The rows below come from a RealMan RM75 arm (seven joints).
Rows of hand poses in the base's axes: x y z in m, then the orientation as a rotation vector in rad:
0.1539, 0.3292, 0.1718, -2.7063, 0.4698, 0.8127
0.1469, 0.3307, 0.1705, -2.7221, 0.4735, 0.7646
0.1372, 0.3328, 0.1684, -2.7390, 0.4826, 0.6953
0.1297, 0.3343, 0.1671, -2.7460, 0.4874, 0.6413
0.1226, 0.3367, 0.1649, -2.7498, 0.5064, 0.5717
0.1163, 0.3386, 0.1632, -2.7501, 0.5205, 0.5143
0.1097, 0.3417, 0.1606, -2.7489, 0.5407, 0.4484
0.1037, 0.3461, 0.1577, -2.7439, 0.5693, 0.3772
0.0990, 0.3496, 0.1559, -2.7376, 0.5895, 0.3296
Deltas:
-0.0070, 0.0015, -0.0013, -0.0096, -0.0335, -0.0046
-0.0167, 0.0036, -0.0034, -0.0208, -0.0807, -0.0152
-0.0242, 0.0051, -0.0047, -0.0241, -0.1175, -0.0240
-0.0313, 0.0075, -0.0069, -0.0294, -0.1631, -0.0447
-0.0376, 0.0094, -0.0086, -0.0319, -0.2009, -0.0616
-0.0442, 0.0125, -0.0112, -0.0360, -0.2438, -0.0837
-0.0502, 0.0169, -0.0141, -0.0413, -0.2891, -0.1127
-0.0549, 0.0204, -0.0159, -0.0435, -0.3193, -0.1337

